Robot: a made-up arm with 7 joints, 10 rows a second.
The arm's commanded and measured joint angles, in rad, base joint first. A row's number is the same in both.
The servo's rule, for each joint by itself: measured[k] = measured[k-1] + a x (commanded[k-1-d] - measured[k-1]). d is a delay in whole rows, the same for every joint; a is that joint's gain. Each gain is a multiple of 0.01, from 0.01 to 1. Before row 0 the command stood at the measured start. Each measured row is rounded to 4 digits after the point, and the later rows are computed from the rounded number. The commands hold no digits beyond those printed.
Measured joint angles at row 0:
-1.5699 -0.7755 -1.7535 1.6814 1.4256 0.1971 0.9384
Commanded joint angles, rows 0 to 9:
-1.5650 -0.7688 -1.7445 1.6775 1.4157 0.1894 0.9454
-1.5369 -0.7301 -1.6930 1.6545 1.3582 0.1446 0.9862
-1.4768 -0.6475 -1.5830 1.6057 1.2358 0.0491 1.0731
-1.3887 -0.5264 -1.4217 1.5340 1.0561 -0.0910 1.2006
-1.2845 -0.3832 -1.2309 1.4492 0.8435 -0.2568 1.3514
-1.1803 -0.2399 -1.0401 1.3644 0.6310 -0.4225 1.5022
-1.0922 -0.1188 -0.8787 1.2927 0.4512 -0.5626 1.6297
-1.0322 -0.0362 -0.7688 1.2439 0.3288 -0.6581 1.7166
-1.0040 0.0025 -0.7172 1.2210 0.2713 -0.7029 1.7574
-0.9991 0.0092 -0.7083 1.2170 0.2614 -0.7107 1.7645
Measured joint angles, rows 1 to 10:
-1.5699 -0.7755 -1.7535 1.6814 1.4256 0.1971 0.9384
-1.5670 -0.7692 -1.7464 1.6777 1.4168 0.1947 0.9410
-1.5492 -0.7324 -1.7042 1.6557 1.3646 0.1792 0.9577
-1.5065 -0.6526 -1.6085 1.6082 1.2500 0.1389 1.0004
-1.4370 -0.5340 -1.4609 1.5377 1.0774 0.0676 1.0745
-1.3470 -0.3922 -1.2792 1.4536 0.8692 -0.0330 1.1770
-1.2486 -0.2490 -1.0903 1.3689 0.6572 -0.1537 1.2973
-1.1563 -0.1266 -0.9231 1.2965 0.4739 -0.2805 1.4203
-1.0831 -0.0416 -0.8012 1.2465 0.3448 -0.3976 1.5299
-1.0364 -0.0001 -0.7348 1.2223 0.2794 -0.4922 1.6141
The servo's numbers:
d 1
a 0.59 0.94 0.79 0.95 0.89 0.31 0.37

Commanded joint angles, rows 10 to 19:
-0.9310 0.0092 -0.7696 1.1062 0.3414 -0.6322 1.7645
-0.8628 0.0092 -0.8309 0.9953 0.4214 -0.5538 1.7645
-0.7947 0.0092 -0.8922 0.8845 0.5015 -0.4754 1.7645
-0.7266 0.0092 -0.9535 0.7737 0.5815 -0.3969 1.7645
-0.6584 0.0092 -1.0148 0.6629 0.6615 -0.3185 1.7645
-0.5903 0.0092 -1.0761 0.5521 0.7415 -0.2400 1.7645
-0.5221 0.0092 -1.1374 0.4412 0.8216 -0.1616 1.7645
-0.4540 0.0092 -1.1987 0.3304 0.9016 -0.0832 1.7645
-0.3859 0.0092 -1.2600 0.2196 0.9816 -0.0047 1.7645
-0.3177 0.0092 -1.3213 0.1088 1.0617 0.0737 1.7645
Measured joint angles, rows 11 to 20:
-1.0144 0.0086 -0.7139 1.2173 0.2634 -0.5599 1.6697
-0.9652 0.0092 -0.7579 1.1118 0.3328 -0.5823 1.7048
-0.9048 0.0092 -0.8156 1.0011 0.4117 -0.5735 1.7269
-0.8398 0.0092 -0.8761 0.8903 0.4916 -0.5431 1.7408
-0.7730 0.0092 -0.9372 0.7795 0.5716 -0.4978 1.7496
-0.7054 0.0092 -0.9985 0.6687 0.6516 -0.4422 1.7551
-0.6375 0.0092 -1.0598 0.5579 0.7316 -0.3795 1.7586
-0.5694 0.0092 -1.1211 0.4470 0.8117 -0.3120 1.7608
-0.5013 0.0092 -1.1824 0.3362 0.8917 -0.2411 1.7622
-0.4332 0.0092 -1.2437 0.2254 0.9717 -0.1678 1.7631

